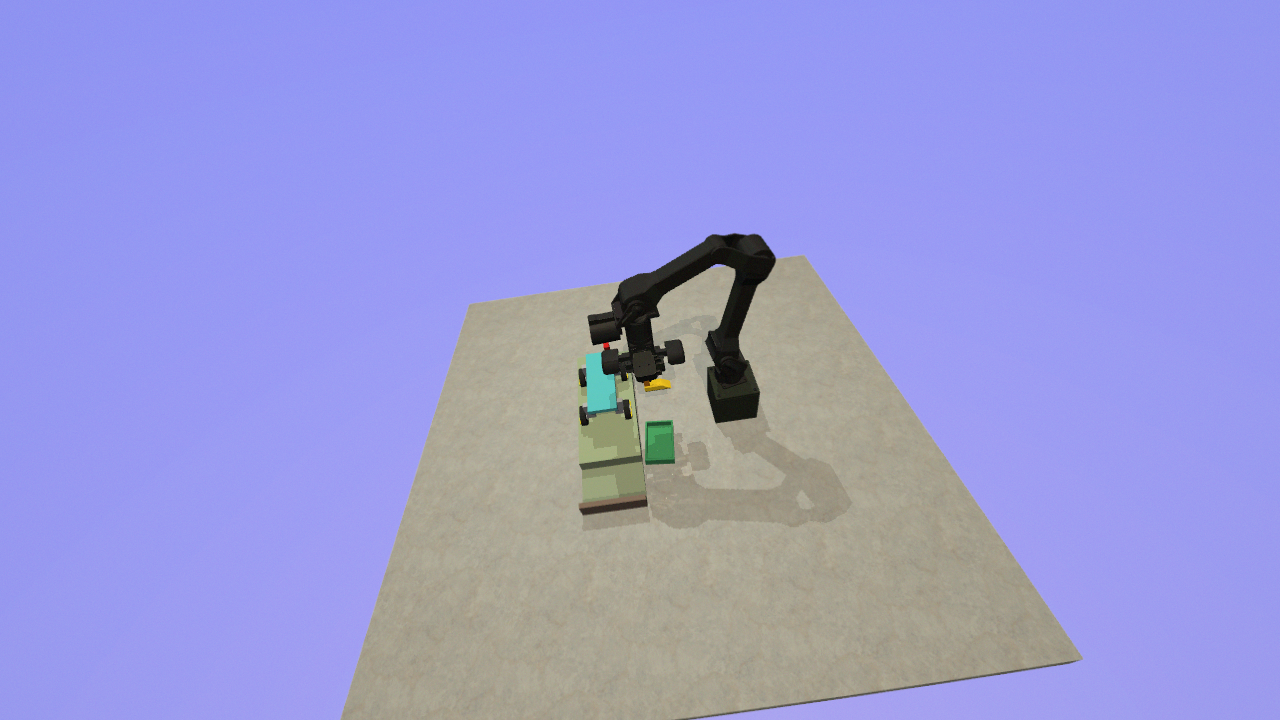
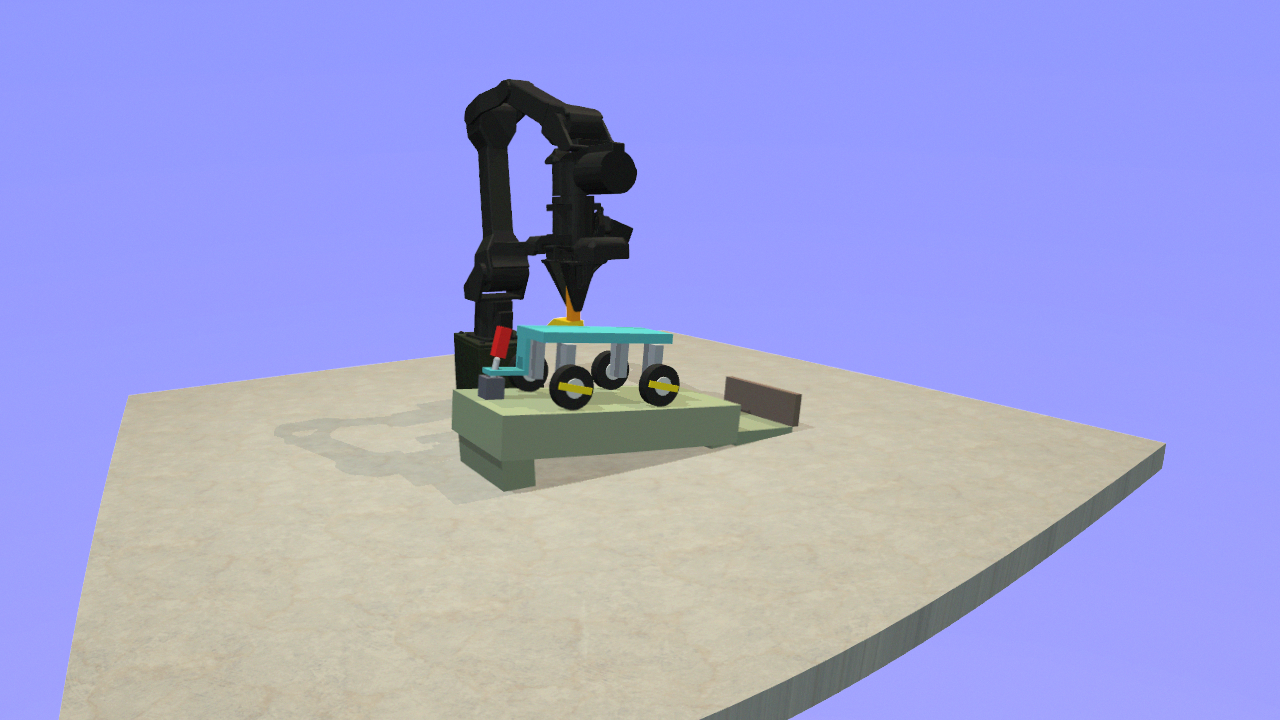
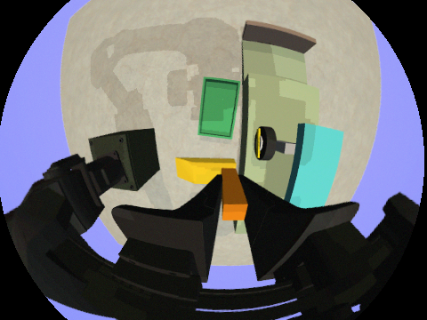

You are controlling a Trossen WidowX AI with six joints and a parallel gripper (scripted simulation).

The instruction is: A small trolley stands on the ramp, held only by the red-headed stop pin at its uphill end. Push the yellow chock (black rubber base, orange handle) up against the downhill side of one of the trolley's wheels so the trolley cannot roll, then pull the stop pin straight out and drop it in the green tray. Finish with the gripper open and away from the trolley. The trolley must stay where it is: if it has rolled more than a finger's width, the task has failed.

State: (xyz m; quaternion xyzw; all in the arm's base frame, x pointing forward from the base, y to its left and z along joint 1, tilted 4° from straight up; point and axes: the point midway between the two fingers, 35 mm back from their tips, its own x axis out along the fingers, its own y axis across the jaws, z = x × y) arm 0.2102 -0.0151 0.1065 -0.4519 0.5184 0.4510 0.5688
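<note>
My gripper tip is now 60 mm short of the red-headed stop pin, 170 mm to the left of it and 30 mm above it. Round my gripper tip: trolley: 100 mm ahead, 60 mm to the right, 50 mm below; then yellow chock: 20 mm behind, 10 mm below; then green ramp: 100 mm ahead, 60 mm to the right, 120 mm below.
</note>
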